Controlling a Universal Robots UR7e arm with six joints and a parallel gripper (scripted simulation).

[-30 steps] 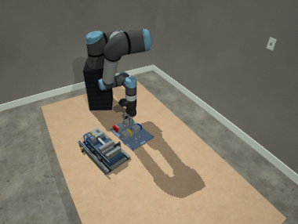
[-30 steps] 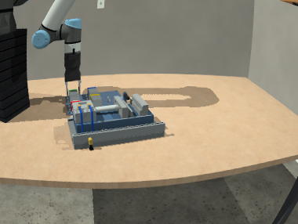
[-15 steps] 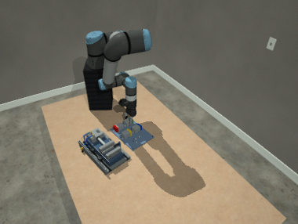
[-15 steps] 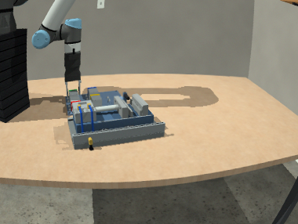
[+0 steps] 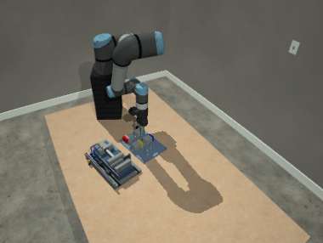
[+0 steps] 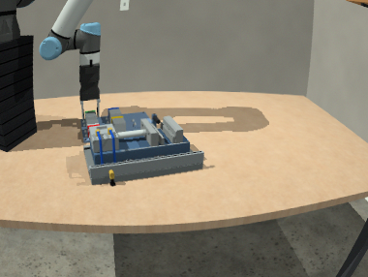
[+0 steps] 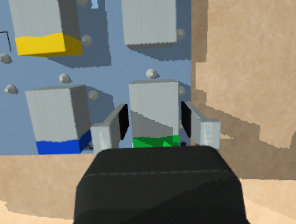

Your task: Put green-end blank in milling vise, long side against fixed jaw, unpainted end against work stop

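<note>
Right now my hand is 20 mm above the green-ended blank. The rest, counted from my hand: blue plate: 100 mm ahead, 40 mm below, 20 mm to the right; then red-ended blank: 90 mm to the right, 30 mm ahead, 20 mm below; then blue-ended blank: 90 mm ahead, 30 mm to the left, 20 mm below.
</note>
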